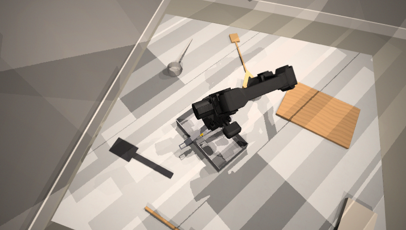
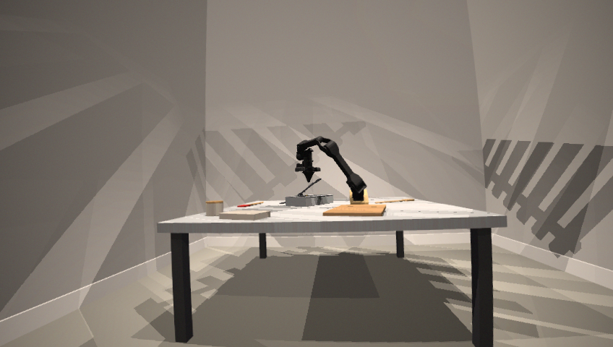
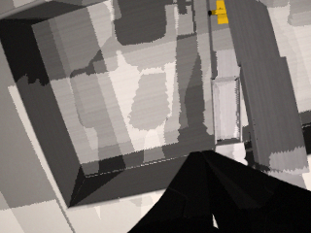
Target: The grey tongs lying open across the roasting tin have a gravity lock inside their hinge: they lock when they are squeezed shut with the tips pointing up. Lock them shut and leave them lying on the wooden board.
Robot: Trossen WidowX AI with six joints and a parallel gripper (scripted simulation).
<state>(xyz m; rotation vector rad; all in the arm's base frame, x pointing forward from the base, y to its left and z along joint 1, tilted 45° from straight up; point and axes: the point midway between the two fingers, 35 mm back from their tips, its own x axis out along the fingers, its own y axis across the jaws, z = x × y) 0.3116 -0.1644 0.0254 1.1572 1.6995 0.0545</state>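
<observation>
Now: gripper tip 3 cm to the left of the roasting tin and 12 cm above it. From my gripper tip the other things lie so: black spatula 19 cm ahead, 33 cm to the right, 15 cm below; beige block 22 cm ahead, 61 cm to the left, 14 cm below; wooden board 27 cm behind, 45 cm to the left, 14 cm below.
</observation>
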